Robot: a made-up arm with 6 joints.
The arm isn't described. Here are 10 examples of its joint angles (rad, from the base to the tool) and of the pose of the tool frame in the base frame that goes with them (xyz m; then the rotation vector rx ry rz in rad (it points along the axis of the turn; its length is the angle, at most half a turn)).
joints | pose
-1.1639 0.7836 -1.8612 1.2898 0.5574 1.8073 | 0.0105 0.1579 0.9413 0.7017 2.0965 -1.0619
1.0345 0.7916 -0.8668 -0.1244 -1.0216 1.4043 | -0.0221 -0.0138 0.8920 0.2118 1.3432 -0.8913
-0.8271 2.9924 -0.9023 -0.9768 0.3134 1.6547 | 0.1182 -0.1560 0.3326 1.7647 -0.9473 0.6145
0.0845 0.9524 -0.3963 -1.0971 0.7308 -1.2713 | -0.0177 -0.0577 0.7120 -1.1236 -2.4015 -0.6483
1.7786 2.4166 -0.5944 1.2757 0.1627 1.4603 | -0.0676 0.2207 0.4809 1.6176 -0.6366 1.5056
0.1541 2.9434 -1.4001 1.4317 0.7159 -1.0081 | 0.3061 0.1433 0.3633 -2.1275 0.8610 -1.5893
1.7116 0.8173 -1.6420 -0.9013 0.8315 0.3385 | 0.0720 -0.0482 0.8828 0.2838 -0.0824 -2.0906
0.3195 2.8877 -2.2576 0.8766 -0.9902 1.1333 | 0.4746 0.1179 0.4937 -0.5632 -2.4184 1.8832
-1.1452 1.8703 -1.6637 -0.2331 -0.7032 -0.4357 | 0.1605 -0.2790 0.8211 -0.1015 0.9450 1.8082
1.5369 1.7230 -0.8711 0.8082 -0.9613 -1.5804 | 0.0555 0.2705 0.7174 0.4788 -1.1810 -2.0474
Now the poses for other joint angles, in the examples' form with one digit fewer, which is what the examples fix.
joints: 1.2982 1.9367 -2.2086 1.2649 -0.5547 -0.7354
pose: 0.113 0.323 0.885 0.095 1.010 -2.063
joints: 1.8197 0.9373 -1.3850 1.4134 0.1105 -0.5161
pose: -0.031 0.004 0.918 -0.451 0.809 -0.865
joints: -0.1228 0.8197 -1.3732 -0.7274 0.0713 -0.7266
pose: -0.019 0.000 0.892 -0.352 1.688 1.909
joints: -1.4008 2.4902 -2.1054 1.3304 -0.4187 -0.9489
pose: 0.081 -0.444 0.616 -0.067 -0.410 1.298
